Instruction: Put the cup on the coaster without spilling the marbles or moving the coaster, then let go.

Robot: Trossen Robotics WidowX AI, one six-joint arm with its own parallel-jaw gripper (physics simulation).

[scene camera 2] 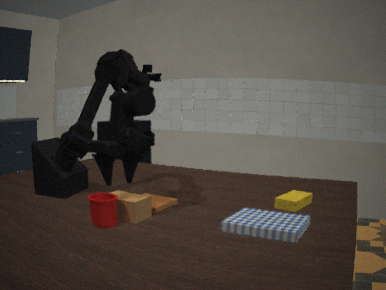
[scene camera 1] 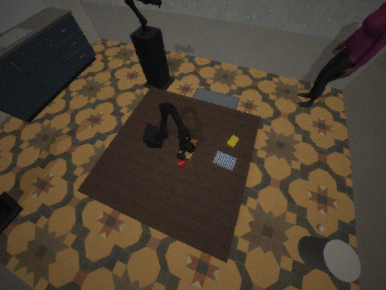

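Where they show: gripper, fingertip midpoint: point(scene camera 2: 119, 184) point(scene camera 1: 184, 154); arm's base, origin of the base link: point(scene camera 2: 61, 164) point(scene camera 1: 156, 138).
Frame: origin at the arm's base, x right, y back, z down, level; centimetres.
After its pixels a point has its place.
Observation:
A red cup point(scene camera 1: 181, 163) {x 7.3, y -29.7, z 8.9 cm} point(scene camera 2: 104, 211) {x 9.3, y -33.1, z 5.5 cm} stands upright on the brown table. Its inside is too small or hidden to tell, and no marbles can be made out. A flat, thin orange-brown wooden piece point(scene camera 1: 194, 142) {x -16.2, y -30.0, z 8.4 cm} point(scene camera 2: 162, 201) {x -14.2, y -30.1, z 8.4 cm}, which looks like the coaster, lies behind a wooden block and is partly hidden by it. My gripper point(scene camera 1: 184, 152) {x 1.0, y -29.6, z 1.1 cm} point(scene camera 2: 119, 183) {x 1.0, y -29.6, z 1.1 cm} points down with its two fingers apart and nothing between them. It hangs above and behind the cup and the block, touching neither in scene camera 2.
The light wooden block point(scene camera 1: 188, 156) {x 0.1, y -33.0, z 4.4 cm} point(scene camera 2: 135, 207) {x 1.2, y -35.1, z 5.7 cm} stands right beside the cup, between it and the coaster. A blue-and-white checked slab point(scene camera 1: 225, 160) {x -12.7, y -62.5, z 7.2 cm} point(scene camera 2: 266, 224) {x -9.1, y -63.0, z 7.2 cm} and a yellow sponge point(scene camera 1: 233, 141) {x -33.2, y -61.7, z 6.7 cm} point(scene camera 2: 293, 200) {x -28.5, y -62.5, z 6.7 cm} lie farther right. A person point(scene camera 1: 345, 55) stands beyond the table.

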